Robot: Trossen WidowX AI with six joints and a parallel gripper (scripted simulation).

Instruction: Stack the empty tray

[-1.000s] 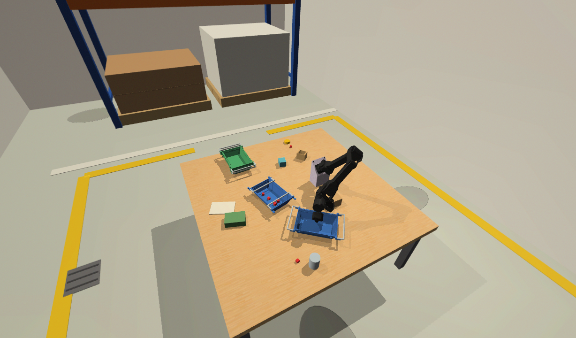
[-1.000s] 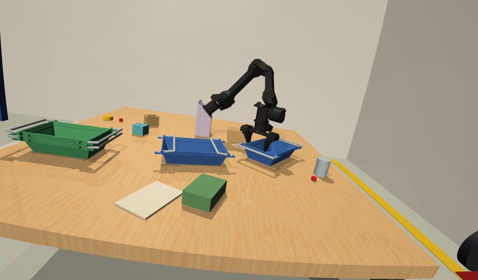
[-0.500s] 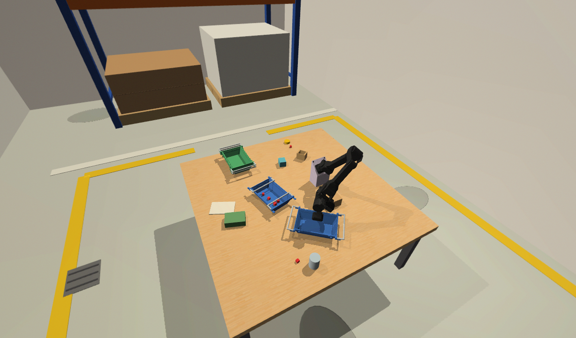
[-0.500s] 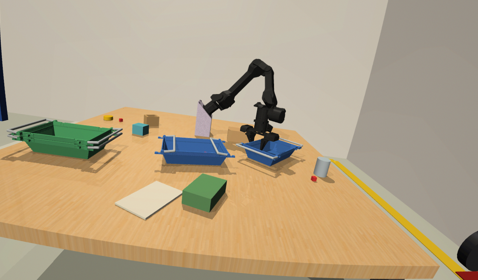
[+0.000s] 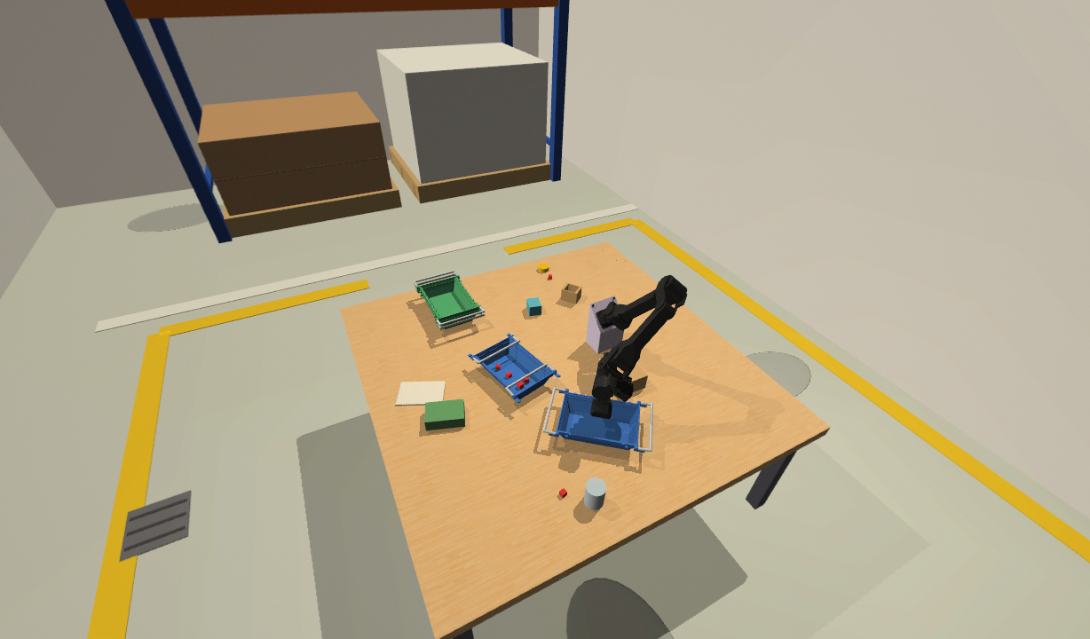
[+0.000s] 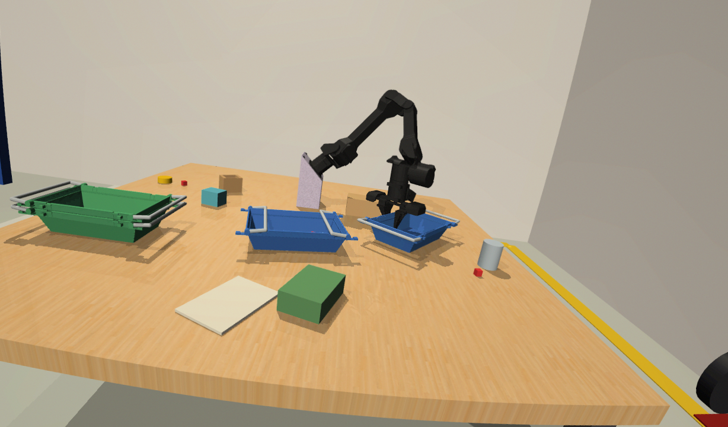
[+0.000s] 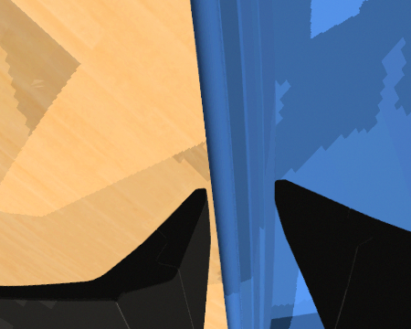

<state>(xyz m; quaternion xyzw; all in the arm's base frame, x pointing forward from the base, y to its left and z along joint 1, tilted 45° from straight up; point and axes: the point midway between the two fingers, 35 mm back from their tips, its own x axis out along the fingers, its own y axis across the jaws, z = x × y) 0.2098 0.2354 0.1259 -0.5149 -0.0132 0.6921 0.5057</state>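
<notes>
Now: gripper tip 50 mm to the right of the blue tray, 50 mm short of it and 30 mm below it. The rest, counted from my gripper tip: teal cube 570 mm to the right, 90 mm behind, 10 mm above; grey cylinder 240 mm to the left, 210 mm ahead, 20 mm above; green block 440 mm ahead, 240 mm to the right, 10 mm above.
</notes>
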